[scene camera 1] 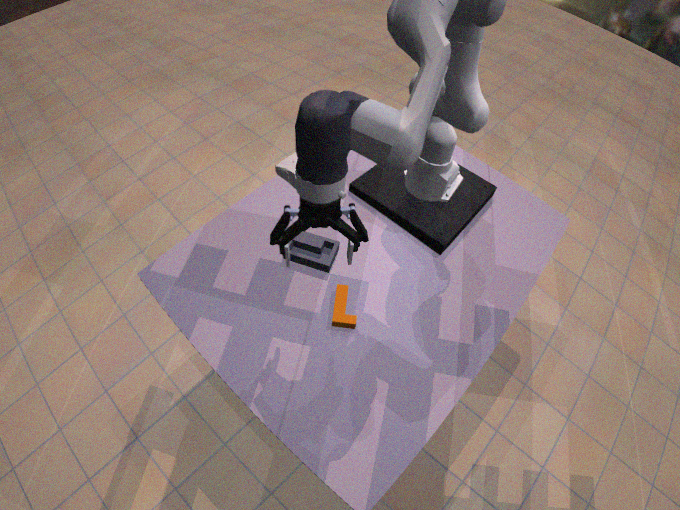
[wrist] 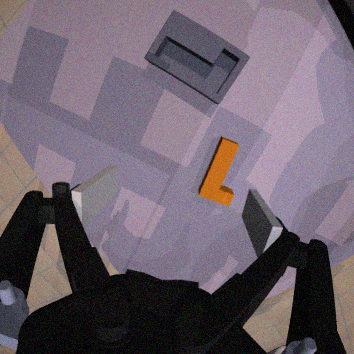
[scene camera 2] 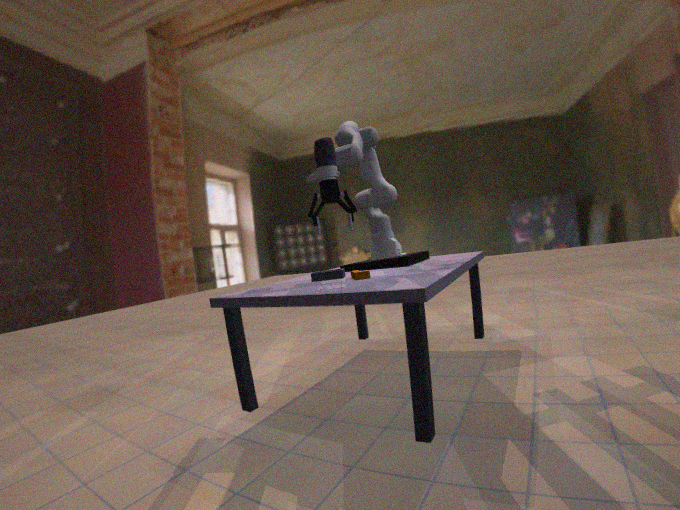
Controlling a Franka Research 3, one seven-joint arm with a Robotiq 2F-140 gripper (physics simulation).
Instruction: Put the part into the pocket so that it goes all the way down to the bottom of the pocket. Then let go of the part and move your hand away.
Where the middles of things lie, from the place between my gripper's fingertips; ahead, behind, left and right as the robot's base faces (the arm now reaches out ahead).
Scene:
Now: hand 3 cm past the orange L-shaped part (wrist: 210,187), 7 cm to the right of it and 18 cm above it.

